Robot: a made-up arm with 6 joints.
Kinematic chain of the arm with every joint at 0, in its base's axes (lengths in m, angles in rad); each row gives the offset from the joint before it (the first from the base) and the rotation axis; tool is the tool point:
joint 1: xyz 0 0 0.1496 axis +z
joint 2: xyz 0 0 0 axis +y
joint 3: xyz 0 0 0.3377 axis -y
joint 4: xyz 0 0 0 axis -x
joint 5: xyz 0.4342 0 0 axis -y
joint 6: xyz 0 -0.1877 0 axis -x
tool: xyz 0 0 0
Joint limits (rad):
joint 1: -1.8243..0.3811
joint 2: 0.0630..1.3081
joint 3: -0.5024..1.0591
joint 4: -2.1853..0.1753
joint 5: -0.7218..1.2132
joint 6: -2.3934..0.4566
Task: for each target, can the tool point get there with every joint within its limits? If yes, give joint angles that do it. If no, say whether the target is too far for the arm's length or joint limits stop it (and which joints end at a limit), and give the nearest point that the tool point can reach.
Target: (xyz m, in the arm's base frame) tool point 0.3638 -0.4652 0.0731
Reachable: yes | joints -0.8436 0.7853 0.4536 -1.3696 0.0493 0.2111
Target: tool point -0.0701 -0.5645 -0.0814
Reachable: yes | joints -1.5395 1.0990 0.4899 -1.0842 0.6724 -1.7280
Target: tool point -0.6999 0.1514 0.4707
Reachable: no: joint limits stop it (at a limit: joint 1, joint 2, joint 3) | nearest point -0.2786 -0.3272 0.2519 | short by 0.674 m
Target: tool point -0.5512 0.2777 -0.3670
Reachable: no: joint limits stop it (at a limit: joint 1, joint 2, joint 3) | nearest point -0.1982 -0.0951 -0.1646 | short by 0.552 m
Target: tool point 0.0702 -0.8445 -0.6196
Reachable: no: too far | nearest point 0.0474 -0.5700 -0.1668 | short by 0.530 m
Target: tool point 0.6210 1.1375 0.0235
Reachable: no: too far | nearest point 0.6309 0.3694 0.0584 | short by 0.769 m
